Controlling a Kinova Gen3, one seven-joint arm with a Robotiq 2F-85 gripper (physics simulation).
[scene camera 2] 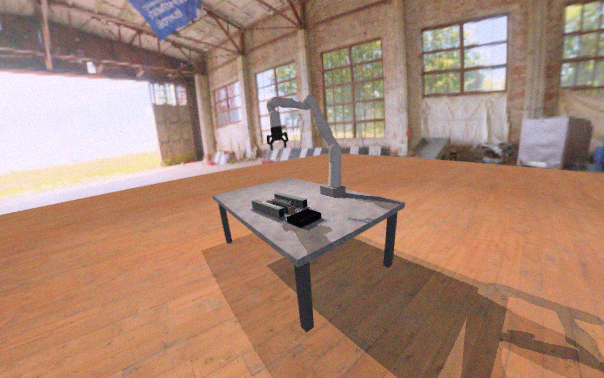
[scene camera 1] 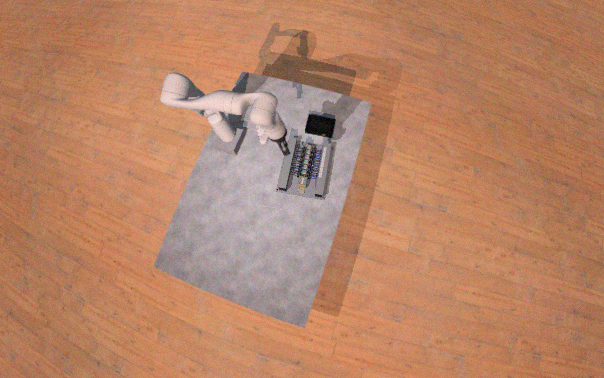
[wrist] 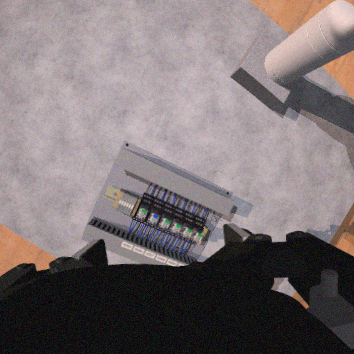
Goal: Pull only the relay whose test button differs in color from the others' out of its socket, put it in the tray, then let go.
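Where they show: gripper, between the fingertips: (scene camera 2: 278, 149) (scene camera 1: 283, 143) (wrist: 164, 245); arm's base, origin of its link: (scene camera 2: 334, 186) (scene camera 1: 228, 135) (wrist: 279, 66).
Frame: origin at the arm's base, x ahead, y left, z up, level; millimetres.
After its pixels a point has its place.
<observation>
A row of several relays sits in sockets on a panel (scene camera 1: 315, 193) (wrist: 115, 165) {x 435, y -203, z -58 mm}. In the wrist view the relay with the blue test button (wrist: 154, 218) {x 483, y -57, z 8 mm} is second from the end near the beige block; the other relays, such as the end relay (wrist: 142, 213) {x 488, y -87, z 7 mm}, have green buttons. The black tray (scene camera 1: 320, 125) {x 483, y 245, z -57 mm} (scene camera 2: 304, 218) {x 472, y 216, z -57 mm} stands on the table beside the panel's other end; it does not show in the wrist view. My gripper (scene camera 1: 285, 152) {x 409, y -102, z 327 mm} (scene camera 2: 278, 146) {x 409, y -102, z 327 mm} (wrist: 164, 245) {x 409, y -102, z 327 mm} is open and empty, high above the table, pointing down.
Two long grey wiring ducts (wrist: 175, 182) {x 387, y -61, z 3 mm} (scene camera 1: 284, 172) {x 391, y -121, z 2 mm} flank the relay row, with blue wires between. A beige block (wrist: 112, 193) {x 500, y -172, z -54 mm} sits at one end of the row. The arm's base (scene camera 2: 332, 190) {x 73, y 51, z -9 mm} (wrist: 255, 87) {x 74, y -18, z -23 mm} stands at the table's (scene camera 1: 240, 225) {x 250, y -457, z -60 mm} (scene camera 2: 345, 227) {x 397, y 459, z -61 mm} edge.
</observation>
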